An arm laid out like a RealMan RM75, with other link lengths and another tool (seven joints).
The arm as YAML. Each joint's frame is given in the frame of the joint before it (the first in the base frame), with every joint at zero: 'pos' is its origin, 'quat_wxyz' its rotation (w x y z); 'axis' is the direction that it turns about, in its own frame. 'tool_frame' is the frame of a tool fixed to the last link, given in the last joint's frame.
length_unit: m
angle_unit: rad
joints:
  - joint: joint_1
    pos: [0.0, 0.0, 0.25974]
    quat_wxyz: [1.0, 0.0, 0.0, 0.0]
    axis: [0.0, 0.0, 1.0]
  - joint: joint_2
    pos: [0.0, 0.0, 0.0]
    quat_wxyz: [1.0, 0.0, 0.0, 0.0]
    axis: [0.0, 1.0, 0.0]
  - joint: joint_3
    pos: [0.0, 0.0, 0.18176]
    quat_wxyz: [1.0, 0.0, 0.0, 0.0]
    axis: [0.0, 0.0, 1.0]
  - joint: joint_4
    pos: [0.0, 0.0, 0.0]
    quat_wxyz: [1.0, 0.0, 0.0, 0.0]
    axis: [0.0, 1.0, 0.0]
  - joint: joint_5
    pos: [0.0, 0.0, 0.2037]
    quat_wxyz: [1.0, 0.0, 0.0, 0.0]
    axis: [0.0, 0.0, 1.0]
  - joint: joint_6
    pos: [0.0, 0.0, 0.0]
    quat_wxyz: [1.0, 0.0, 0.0, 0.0]
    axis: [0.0, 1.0, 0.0]
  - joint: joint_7
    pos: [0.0, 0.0, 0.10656]
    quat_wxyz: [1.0, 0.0, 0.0, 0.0]
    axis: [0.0, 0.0, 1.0]
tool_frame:
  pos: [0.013, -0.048, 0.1]
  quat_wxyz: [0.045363, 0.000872, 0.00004, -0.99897]
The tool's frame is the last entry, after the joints.
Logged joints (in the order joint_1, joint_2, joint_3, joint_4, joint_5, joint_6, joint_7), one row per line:
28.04 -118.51 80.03 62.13 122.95 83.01 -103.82
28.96 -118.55 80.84 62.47 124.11 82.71 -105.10
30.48 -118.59 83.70 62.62 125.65 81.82 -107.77
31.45 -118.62 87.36 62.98 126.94 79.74 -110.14
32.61 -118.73 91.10 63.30 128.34 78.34 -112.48
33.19 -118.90 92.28 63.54 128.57 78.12 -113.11
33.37 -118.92 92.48 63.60 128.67 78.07 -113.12
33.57 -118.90 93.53 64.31 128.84 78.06 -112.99
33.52 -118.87 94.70 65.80 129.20 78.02 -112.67
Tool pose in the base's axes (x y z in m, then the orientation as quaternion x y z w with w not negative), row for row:
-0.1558 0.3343 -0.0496 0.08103 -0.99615 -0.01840 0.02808
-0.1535 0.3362 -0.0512 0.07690 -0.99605 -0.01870 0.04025
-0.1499 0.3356 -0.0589 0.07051 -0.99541 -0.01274 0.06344
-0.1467 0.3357 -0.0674 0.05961 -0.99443 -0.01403 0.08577
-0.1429 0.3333 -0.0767 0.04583 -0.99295 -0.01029 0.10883
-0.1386 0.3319 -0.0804 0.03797 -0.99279 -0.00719 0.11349
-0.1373 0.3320 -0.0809 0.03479 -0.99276 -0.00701 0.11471
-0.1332 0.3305 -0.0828 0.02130 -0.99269 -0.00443 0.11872
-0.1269 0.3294 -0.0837 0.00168 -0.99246 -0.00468 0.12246
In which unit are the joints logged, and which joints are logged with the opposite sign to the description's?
The joints are logged in degrees. Opposite sign: joint_1.
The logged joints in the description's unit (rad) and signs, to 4 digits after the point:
-0.4894 -2.0684 1.3968 1.0844 2.1459 1.4488 -1.8120
-0.5054 -2.0691 1.4109 1.0903 2.1661 1.4436 -1.8343
-0.5320 -2.0698 1.4608 1.0929 2.1930 1.4280 -1.8809
-0.5489 -2.0703 1.5247 1.0992 2.2155 1.3917 -1.9223
-0.5692 -2.0722 1.5900 1.1048 2.2400 1.3673 -1.9631
-0.5793 -2.0752 1.6106 1.1090 2.2440 1.3635 -1.9741
-0.5824 -2.0755 1.6141 1.1100 2.2457 1.3626 -1.9743
-0.5859 -2.0752 1.6324 1.1224 2.2487 1.3624 -1.9720
-0.5850 -2.0747 1.6528 1.1484 2.2550 1.3617 -1.9665

